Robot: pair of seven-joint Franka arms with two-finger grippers.
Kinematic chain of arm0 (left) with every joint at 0, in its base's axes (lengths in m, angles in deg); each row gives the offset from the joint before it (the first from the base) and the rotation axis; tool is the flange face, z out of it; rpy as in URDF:
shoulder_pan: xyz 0 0 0.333 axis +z
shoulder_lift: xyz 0 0 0 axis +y
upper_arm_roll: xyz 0 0 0.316 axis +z
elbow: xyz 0.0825 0 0 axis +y
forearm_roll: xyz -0.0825 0 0.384 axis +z
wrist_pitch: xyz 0 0 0 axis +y
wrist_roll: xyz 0.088 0 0 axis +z
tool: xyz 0 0 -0.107 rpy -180 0 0
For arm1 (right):
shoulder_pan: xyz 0 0 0.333 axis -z
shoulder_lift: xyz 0 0 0 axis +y
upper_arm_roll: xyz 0 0 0.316 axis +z
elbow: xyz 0.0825 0 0 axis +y
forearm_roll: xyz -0.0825 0 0.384 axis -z
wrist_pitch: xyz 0 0 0 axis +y
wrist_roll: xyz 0.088 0 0 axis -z
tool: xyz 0 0 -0.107 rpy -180 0 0
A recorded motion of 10 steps. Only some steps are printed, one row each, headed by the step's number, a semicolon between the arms.
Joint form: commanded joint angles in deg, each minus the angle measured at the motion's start. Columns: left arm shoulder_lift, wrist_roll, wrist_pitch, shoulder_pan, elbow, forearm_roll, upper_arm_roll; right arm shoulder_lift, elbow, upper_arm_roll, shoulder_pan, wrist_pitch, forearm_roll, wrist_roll.
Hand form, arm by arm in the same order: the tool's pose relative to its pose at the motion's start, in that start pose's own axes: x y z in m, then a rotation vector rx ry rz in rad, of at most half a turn. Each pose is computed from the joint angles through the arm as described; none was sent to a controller.
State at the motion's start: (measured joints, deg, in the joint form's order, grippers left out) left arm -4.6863 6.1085 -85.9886 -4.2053 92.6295 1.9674 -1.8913; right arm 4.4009 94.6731 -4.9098 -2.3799 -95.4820 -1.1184 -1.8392
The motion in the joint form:
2: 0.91 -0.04 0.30 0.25 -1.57 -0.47 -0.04; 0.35 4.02 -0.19 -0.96 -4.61 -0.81 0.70
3: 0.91 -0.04 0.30 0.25 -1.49 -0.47 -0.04; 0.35 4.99 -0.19 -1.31 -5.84 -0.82 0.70
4: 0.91 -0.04 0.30 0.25 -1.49 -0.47 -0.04; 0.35 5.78 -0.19 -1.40 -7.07 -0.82 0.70
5: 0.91 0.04 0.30 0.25 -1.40 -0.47 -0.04; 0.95 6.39 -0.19 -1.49 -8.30 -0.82 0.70
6: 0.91 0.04 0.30 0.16 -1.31 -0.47 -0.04; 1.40 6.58 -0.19 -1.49 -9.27 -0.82 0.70
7: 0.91 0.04 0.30 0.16 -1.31 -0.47 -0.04; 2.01 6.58 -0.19 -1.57 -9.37 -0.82 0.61
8: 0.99 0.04 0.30 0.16 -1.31 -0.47 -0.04; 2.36 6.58 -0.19 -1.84 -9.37 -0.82 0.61
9: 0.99 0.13 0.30 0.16 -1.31 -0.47 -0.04; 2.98 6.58 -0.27 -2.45 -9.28 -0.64 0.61
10: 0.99 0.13 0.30 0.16 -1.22 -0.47 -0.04; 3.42 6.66 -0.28 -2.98 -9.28 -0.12 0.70
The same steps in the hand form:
2: 0.0046 -0.0008 -0.0041 -0.0094 0.0052 -0.0027; 0.0048 -0.0084 0.0301 0.0120 0.0043 0.0027
3: 0.0046 -0.0008 -0.0034 -0.0093 0.0038 -0.0026; 0.0055 -0.0117 0.0364 0.0116 0.0087 -0.0028
4: 0.0046 -0.0008 -0.0034 -0.0093 0.0038 -0.0026; 0.0064 -0.0125 0.0411 0.0113 0.0164 -0.0038
5: 0.0046 -0.0007 -0.0027 -0.0091 0.0022 -0.0040; 0.0097 -0.0133 0.0503 0.0101 0.0167 -0.0047
6: 0.0046 0.0001 -0.0020 -0.0089 0.0007 -0.0024; 0.0127 -0.0133 0.0549 0.0092 0.0225 -0.0044
7: 0.0046 0.0001 -0.0020 -0.0089 0.0007 -0.0024; 0.0150 -0.0141 0.0609 0.0083 0.0136 -0.0071
8: 0.0050 0.0002 -0.0013 -0.0088 -0.0007 -0.0023; 0.0161 -0.0169 0.0645 0.0075 0.0075 -0.0116
9: 0.0050 0.0002 -0.0013 -0.0088 -0.0007 -0.0039; 0.0179 -0.0223 0.0710 0.0028 -0.0051 -0.0214
10: 0.0050 0.0002 -0.0005 -0.0086 -0.0022 -0.0038; 0.0190 -0.0269 0.0762 -0.0072 -0.0143 -0.0311

